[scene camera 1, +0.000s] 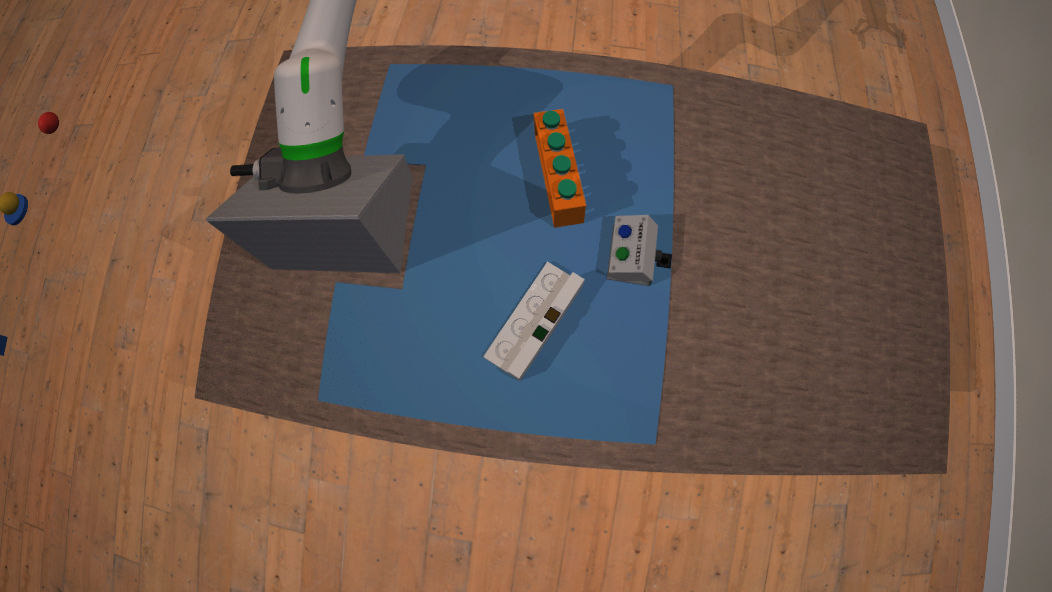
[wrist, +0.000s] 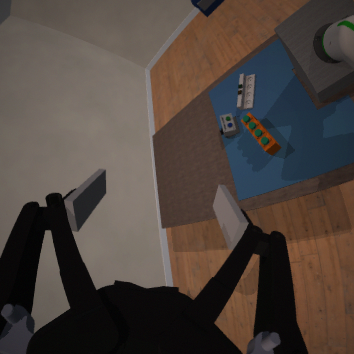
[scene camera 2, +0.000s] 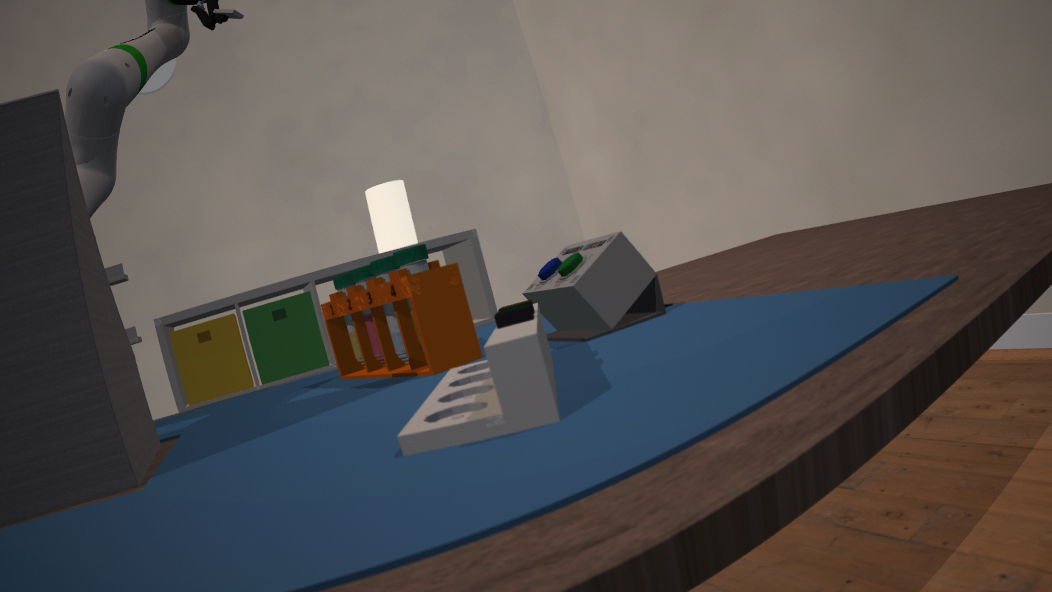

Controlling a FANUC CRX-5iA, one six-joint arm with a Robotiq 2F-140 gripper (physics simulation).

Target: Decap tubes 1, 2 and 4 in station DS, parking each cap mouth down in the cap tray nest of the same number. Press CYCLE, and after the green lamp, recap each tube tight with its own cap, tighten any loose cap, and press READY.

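Frame: origin at the arm's base, x right, y ahead, z up, level; millimetres.
Seen in the pictures: gripper, fingertip midpoint: [wrist: 160, 188]; arm's base, link origin: [scene camera 1: 314, 179] [wrist: 331, 43].
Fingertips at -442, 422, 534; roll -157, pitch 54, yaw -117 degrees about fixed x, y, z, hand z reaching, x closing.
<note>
Pixels of each thing's top centre, then the offset from my fingertips to it, as dx, dy, dz. "spot": a spot on its surface instead. Level surfaces: height alone.
- orange rack, top centre: [scene camera 2: 377, 279] [scene camera 1: 558, 155] [wrist: 255, 129] +345, +33, -622
- Cap 1, top centre: [scene camera 2: 345, 274] [scene camera 1: 551, 117] +269, +15, -604
- cap 4, top centre: [scene camera 2: 409, 248] [scene camera 1: 567, 187] +421, +51, -604
- white cap tray, top centre: [scene camera 2: 471, 317] [scene camera 1: 533, 315] [wrist: 243, 87] +648, +1, -672
- dark brown square, surface spot: [scene camera 1: 551, 314] spot: +645, +34, -672
- dark green square, surface spot: [scene camera 1: 540, 333] spot: +681, +16, -672
- grey button box, top centre: [scene camera 2: 576, 242] [scene camera 1: 636, 241] [wrist: 223, 122] +505, +185, -641
- blue button, top centre: [scene camera 2: 548, 259] [scene camera 1: 625, 229] +481, +165, -650
- green button, top centre: [scene camera 2: 568, 254] [scene camera 1: 623, 252] +526, +161, -650
- blue mat, surface height: dz -725
- brown table, surface height: dz -728
The orange rack [scene camera 1: 569, 215] [scene camera 2: 450, 316] [wrist: 273, 147], numbered 1 to 4, holds upright tubes with green caps on all its places. Cap 1 [scene camera 1: 551, 118] is farthest from the cap tray and cap 4 [scene camera 1: 566, 188] nearest. The white cap tray [scene camera 1: 520, 366] [scene camera 2: 523, 375] has empty round nests. Its raised strip bears a dark brown square [scene camera 1: 551, 314] and a dark green square [scene camera 1: 540, 333], both unlit. The grey button box [scene camera 1: 631, 266] [scene camera 2: 603, 290] has a blue button [scene camera 1: 624, 231] and a green button [scene camera 1: 621, 253]. My gripper [wrist: 160, 188] is open and empty, high above and away from the rack.
The blue mat [scene camera 1: 456, 397] [scene camera 2: 308, 515] lies on the brown table [scene camera 1: 809, 294]. The arm's grey base block [scene camera 1: 316, 242] [scene camera 2: 44, 331] stands at the mat's notch. Behind the rack, the scene camera 2 view shows a shelf with a yellow bin [scene camera 2: 209, 364], a green bin [scene camera 2: 286, 346] and a white cylinder [scene camera 2: 390, 213].
</note>
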